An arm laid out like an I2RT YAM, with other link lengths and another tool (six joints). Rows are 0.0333 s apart.
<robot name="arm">
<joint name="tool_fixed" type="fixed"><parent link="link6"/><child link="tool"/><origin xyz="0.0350 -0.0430 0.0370" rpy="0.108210 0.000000 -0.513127"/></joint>
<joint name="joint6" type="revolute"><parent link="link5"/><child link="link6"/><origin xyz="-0.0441 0.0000 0.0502" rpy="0.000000 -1.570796 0.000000"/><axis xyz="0 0 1"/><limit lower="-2.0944" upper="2.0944"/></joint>
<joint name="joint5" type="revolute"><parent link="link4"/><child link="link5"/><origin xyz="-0.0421 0.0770 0.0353" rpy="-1.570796 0.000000 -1.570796"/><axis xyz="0 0 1"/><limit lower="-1.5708" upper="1.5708"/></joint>
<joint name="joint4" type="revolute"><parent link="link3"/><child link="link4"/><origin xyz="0.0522 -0.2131 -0.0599" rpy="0.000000 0.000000 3.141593"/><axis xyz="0 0 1"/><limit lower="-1.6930" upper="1.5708"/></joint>
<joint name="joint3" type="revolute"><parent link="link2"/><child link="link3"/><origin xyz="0.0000 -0.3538 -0.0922" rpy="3.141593 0.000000 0.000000"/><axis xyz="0 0 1"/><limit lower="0.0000" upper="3.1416"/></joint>
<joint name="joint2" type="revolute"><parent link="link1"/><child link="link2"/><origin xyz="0.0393 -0.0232 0.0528" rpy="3.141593 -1.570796 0.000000"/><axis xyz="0 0 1"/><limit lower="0.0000" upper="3.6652"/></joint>
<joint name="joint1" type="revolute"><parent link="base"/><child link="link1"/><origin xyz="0.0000 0.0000 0.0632" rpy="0.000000 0.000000 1.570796"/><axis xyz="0 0 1"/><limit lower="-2.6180" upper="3.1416"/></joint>
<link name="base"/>
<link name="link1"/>
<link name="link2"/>
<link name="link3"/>
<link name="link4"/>
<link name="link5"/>
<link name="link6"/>
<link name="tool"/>
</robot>
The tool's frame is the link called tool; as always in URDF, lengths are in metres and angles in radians.
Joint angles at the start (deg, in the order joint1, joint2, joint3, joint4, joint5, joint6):
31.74 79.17 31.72 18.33 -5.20 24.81
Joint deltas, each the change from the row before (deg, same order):
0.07 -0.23 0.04 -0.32 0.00 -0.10
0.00 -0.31 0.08 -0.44 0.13 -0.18
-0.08 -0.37 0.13 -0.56 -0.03 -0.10
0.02 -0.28 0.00 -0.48 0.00 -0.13
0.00 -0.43 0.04 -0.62 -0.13 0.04
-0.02 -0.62 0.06 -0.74 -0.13 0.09
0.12 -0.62 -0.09 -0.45 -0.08 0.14
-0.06 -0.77 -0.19 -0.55 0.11 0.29
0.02 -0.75 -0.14 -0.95 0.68 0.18
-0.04 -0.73 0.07 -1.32 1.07 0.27
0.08 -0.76 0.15 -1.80 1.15 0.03
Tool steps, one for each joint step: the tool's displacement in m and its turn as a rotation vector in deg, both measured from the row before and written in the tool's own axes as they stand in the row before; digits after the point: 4 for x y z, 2 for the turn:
-0.0001 0.0002 -0.0010 -0.07 0.03 -0.13
-0.0002 -0.0004 -0.0014 0.13 0.04 -0.18
-0.0002 -0.0004 -0.0017 0.03 0.05 -0.06
0.0006 0.0000 -0.0014 -0.03 0.18 -0.14
0.0004 0.0002 -0.0020 -0.14 0.14 0.04
0.0002 0.0001 -0.0028 -0.12 0.06 0.10
0.0003 0.0007 -0.0026 -0.18 -0.08 0.08
0.0011 -0.0001 -0.0035 0.16 0.02 0.32
0.0019 -0.0007 -0.0039 0.63 0.41 0.16
0.0018 -0.0014 -0.0041 1.06 0.63 0.26
0.0024 -0.0014 -0.0046 1.02 0.96 -0.07

